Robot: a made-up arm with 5 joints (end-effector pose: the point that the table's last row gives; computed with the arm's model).
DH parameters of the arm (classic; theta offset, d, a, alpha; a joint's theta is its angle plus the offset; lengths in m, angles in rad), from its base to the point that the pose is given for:
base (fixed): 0 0.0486 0 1.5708
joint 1: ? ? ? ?
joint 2: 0 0.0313 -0.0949 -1.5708
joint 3: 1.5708 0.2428 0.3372 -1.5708
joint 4: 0.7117 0 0.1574 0
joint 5: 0.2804 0 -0.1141 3.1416
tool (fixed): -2.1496 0.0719 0 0
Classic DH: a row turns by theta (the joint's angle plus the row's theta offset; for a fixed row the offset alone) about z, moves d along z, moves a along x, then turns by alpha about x.
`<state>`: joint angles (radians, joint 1 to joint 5).
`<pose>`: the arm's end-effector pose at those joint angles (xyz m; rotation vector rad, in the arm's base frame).
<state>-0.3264 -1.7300 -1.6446 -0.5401 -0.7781</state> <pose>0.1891 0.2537 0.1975 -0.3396 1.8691 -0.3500</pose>
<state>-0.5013 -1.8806 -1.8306 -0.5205 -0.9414</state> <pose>0.2448 0.2460 0.0771 -0.2694 1.9974 -0.5210</pose>
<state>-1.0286 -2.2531 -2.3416 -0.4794 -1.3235</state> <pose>0.2514 0.1407 -0.2316 -0.2755 2.0875 -0.9615</pose>
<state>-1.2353 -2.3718 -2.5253 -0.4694 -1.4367</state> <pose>0.2172 0.0905 -0.3161 -0.3498 2.0629 -1.0582</pose>
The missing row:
joint 1: 1.5708 0.0541 0.0694 1.5708
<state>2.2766 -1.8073 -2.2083 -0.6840 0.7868</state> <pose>-0.4940 0.2372 0.0905 1.1409 0.0094 -1.5062</pose>
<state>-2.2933 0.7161 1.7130 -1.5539 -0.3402</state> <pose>-0.3571 0.0519 0.3464 0.2844 0.5952 1.1713</pose>
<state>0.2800 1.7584 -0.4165 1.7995 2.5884</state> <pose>-0.0659 -0.0696 0.0348 1.3096 -1.6089 1.9166</pose>
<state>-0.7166 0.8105 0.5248 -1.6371 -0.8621</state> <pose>-0.4674 -0.0518 0.0787 0.4456 -0.6669 1.9187</pose>
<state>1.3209 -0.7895 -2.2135 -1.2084 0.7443</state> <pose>-0.3593 -0.2021 0.4652 0.3411 0.7675 -0.3638</pose>
